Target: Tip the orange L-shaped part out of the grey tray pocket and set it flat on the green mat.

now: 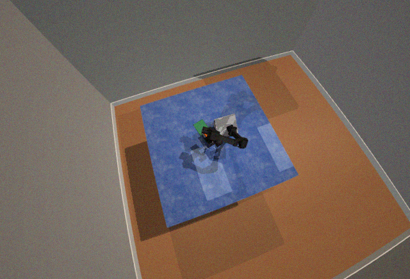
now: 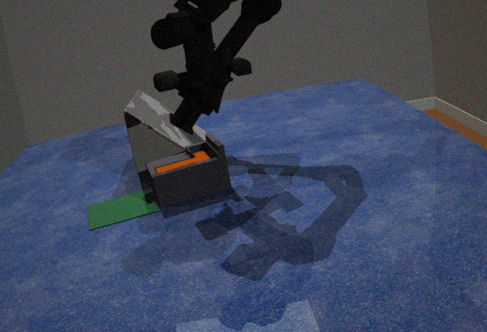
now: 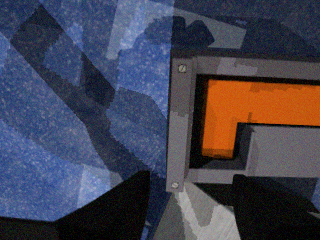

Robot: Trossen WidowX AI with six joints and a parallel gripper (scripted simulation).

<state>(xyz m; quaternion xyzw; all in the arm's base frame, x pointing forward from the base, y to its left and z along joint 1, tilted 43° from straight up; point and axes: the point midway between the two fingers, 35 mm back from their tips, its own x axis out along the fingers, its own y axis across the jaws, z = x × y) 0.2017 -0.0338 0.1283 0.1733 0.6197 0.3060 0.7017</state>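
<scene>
My gripper tip is 10 mm short of the orange L-shaped part, 50 mm to the left of it and 90 mm above it. From my gripper tip the other things lie so: green mat: 50 mm ahead, 220 mm to the right, 160 mm below.
</scene>
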